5 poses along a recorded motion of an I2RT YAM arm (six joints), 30 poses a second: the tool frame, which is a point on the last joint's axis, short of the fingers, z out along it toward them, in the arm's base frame.
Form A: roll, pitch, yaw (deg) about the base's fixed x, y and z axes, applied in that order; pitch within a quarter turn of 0, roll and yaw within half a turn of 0; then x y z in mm.
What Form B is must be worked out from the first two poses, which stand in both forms.
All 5 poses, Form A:
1: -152.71 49.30 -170.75 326 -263 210
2: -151.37 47.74 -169.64 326 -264 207
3: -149.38 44.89 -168.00 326 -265 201
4: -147.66 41.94 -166.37 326 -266 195
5: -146.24 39.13 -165.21 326 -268 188
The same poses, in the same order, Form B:
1:
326 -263 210
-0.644 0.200 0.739
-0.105 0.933 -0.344
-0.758 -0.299 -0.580

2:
326 -264 207
-0.662 0.191 0.725
-0.121 0.927 -0.355
-0.740 -0.322 -0.590

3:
326 -265 201
-0.693 0.173 0.700
-0.147 0.916 -0.372
-0.706 -0.361 -0.610

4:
326 -266 195
-0.723 0.148 0.675
-0.175 0.905 -0.387
-0.668 -0.398 -0.628

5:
326 -268 188
-0.750 0.127 0.649
-0.198 0.893 -0.403
-0.631 -0.431 -0.645

